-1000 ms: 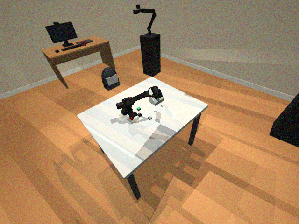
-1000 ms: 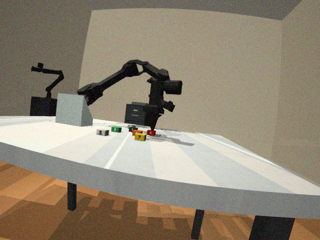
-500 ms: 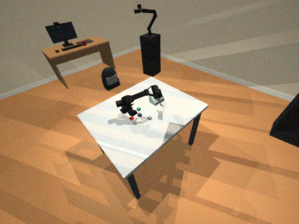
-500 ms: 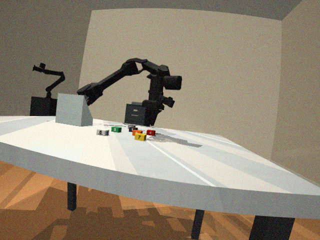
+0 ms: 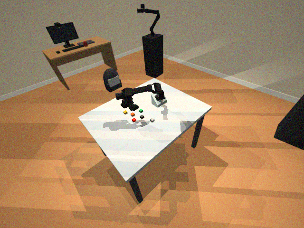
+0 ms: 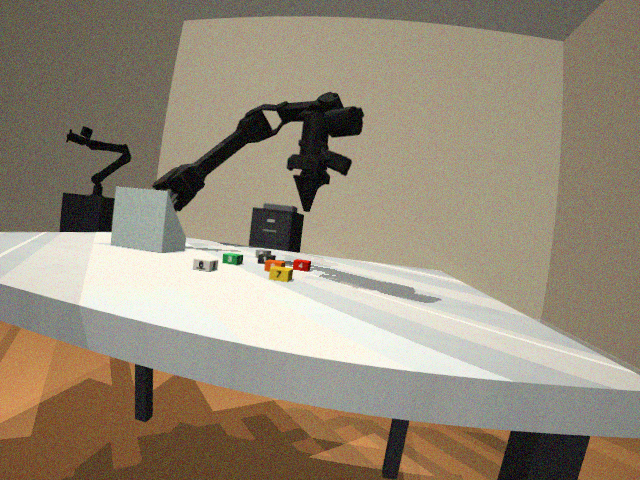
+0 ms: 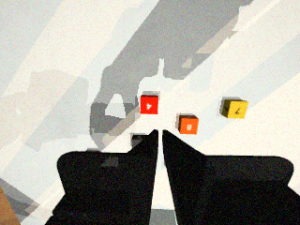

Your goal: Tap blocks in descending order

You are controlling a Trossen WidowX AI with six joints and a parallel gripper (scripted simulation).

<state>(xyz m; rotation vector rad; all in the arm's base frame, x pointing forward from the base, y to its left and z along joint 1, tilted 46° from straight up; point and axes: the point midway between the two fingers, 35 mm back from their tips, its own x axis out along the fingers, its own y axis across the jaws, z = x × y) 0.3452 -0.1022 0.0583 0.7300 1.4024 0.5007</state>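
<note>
Now: gripper tip 14 cm past the green block, 3 cm to the left of it and 11 cm above it. From my gripper tip the other things lie so: orange block (4 cm behind, 6 cm to the right, 11 cm below); then red block (1 cm to the left, 11 cm below); then black block (8 cm behind, 4 cm to the left, 11 cm below).
</note>
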